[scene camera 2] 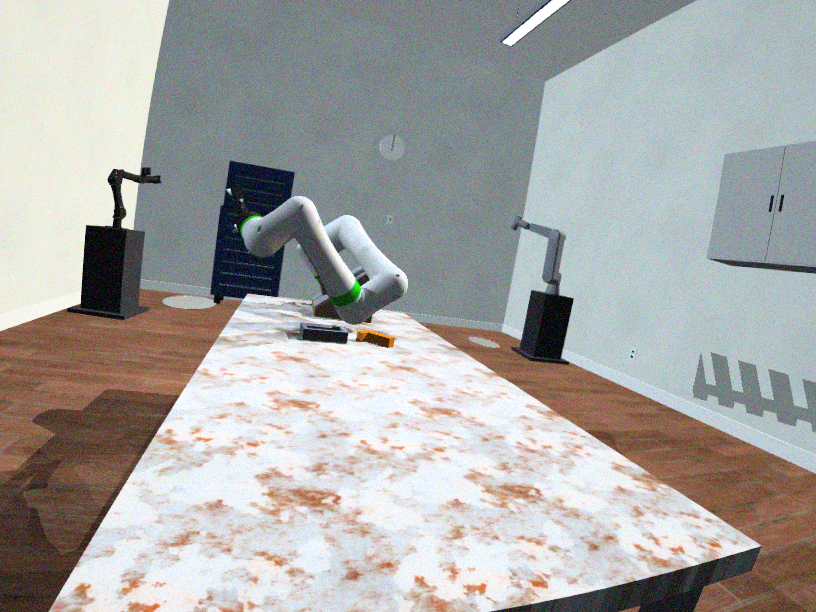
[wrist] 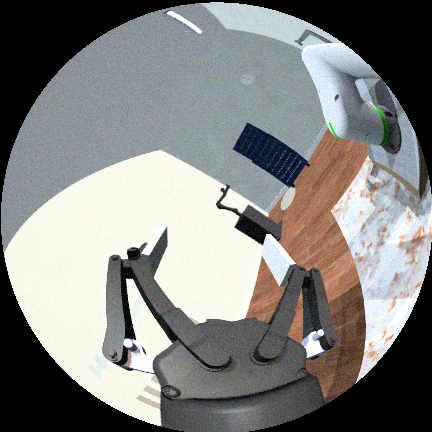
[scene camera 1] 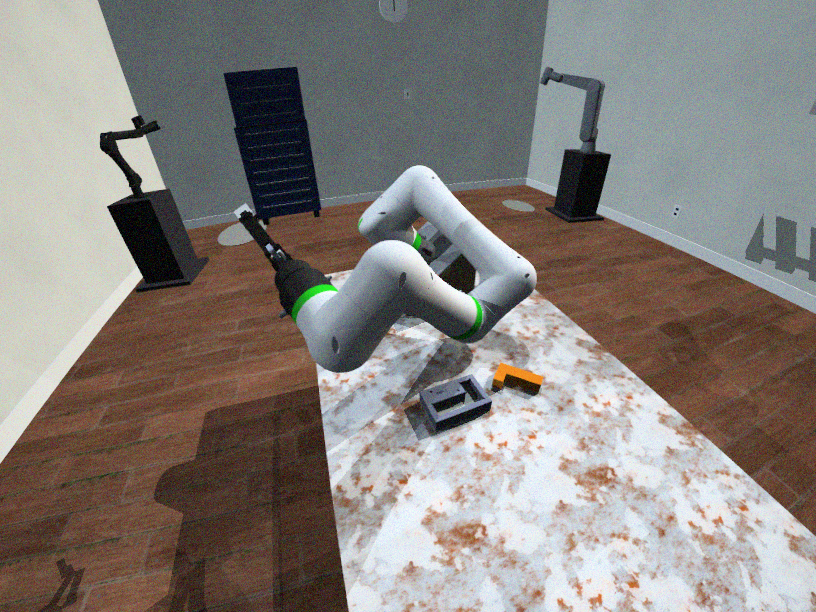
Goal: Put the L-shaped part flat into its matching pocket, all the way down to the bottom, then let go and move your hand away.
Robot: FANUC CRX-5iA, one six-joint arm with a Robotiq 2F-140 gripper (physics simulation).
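Places are measured from the arm's base along level axes (x left, y back, z up), in millimetres.
Pixels of known places: gripper, between the fingertips: (scene camera 2: 234, 207) (wrist: 216, 240).
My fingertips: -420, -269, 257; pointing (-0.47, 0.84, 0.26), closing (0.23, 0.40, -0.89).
Observation:
Behind a point stands the place of what it marks, as x, y, z.
The orange L-shaped part (scene camera 1: 522, 379) @(144, -518, -92) (scene camera 2: 376, 338) @(140, -515, -103) lies on the table, apart from the pocket block and to its right in both scene views. The dark grey block (scene camera 1: 462, 417) @(-31, -579, -104) (scene camera 2: 323, 336) @(-33, -579, -104) sits beside it, with its L-shaped pocket open and empty at the top. My gripper (scene camera 1: 244, 212) (scene camera 2: 233, 192) @(-420, -269, 257) (wrist: 216, 240) @(-420, -269, 257) is open and empty. It is raised high beyond the table's left edge, far from both the part and the block, and points up and away from the table. Neither the part nor the block shows in the wrist view.
The speckled white table (scene camera 1: 527, 487) @(44, -752, -120) (scene camera 2: 369, 421) @(63, -1140, -120) (wrist: 390, 280) @(-281, -253, -120) has its left edge below the arm. The arm's folded links hang over the far end, close behind the part and block. A navy cabinet (scene camera 1: 276, 151) (scene camera 2: 253, 230) (wrist: 270, 152) stands beyond the table.

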